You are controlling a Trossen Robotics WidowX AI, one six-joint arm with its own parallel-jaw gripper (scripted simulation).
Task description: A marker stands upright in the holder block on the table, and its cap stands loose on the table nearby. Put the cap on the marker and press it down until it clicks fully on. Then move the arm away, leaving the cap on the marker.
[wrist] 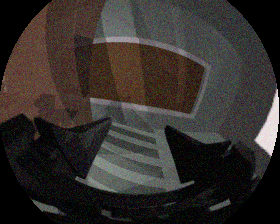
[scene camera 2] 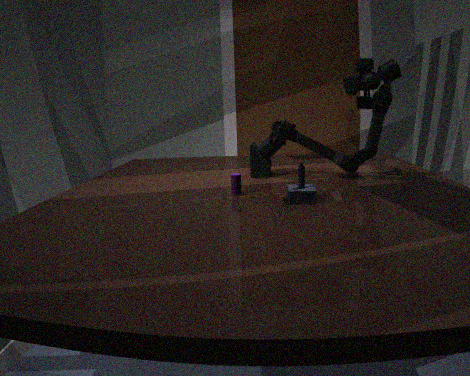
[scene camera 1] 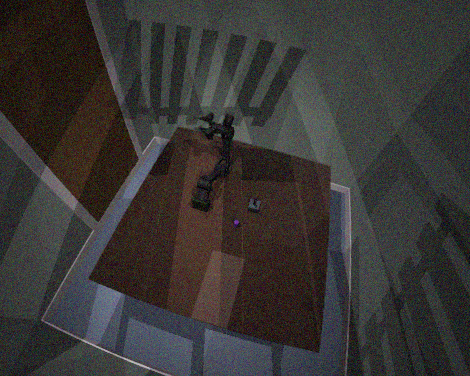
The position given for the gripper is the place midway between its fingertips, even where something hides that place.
The gripper (scene camera 2: 360, 85) is open, holding nothing.
The gripper is seen too in the wrist view (wrist: 139, 124).
